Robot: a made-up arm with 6 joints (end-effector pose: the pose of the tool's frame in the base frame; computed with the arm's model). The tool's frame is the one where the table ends. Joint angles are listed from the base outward.
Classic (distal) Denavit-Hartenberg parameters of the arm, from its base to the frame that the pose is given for. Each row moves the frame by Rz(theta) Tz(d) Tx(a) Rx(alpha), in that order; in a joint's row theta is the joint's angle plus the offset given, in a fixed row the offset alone. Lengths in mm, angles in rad.
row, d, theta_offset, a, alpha
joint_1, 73, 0, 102, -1.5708
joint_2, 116, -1.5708, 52, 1.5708
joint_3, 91, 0, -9, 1.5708
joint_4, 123, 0, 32, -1.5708
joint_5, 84, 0, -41, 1.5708
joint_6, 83, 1.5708, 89, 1.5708
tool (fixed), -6, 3.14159, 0, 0
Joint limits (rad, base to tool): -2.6..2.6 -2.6..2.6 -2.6..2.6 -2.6..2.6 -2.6..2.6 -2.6..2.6
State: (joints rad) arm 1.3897 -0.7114 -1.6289 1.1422 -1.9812 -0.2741
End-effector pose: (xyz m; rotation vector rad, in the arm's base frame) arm -0.2928 0.0613 -0.0170 -1.9639 -0.1581 -0.3940
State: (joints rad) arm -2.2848 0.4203 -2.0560 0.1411 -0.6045 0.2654
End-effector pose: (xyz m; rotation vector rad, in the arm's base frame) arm 0.3011 -0.0791 0.1438 -0.9362 2.2757 1.0224
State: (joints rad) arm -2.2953 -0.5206 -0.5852 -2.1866 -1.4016 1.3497
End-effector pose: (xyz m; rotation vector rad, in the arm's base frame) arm 0.0665 0.0057 0.1483 -1.0128 0.2241 2.7412
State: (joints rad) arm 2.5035 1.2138 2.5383 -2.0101 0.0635 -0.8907
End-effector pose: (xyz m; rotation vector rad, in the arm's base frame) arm -0.3580 -0.1559 0.0795 -1.0321 -1.2073 -0.8787
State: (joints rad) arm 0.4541 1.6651 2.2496 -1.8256 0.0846 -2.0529
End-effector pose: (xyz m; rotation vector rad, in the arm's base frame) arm 0.1568 0.3621 0.0563 1.1928 -0.0760 2.3854
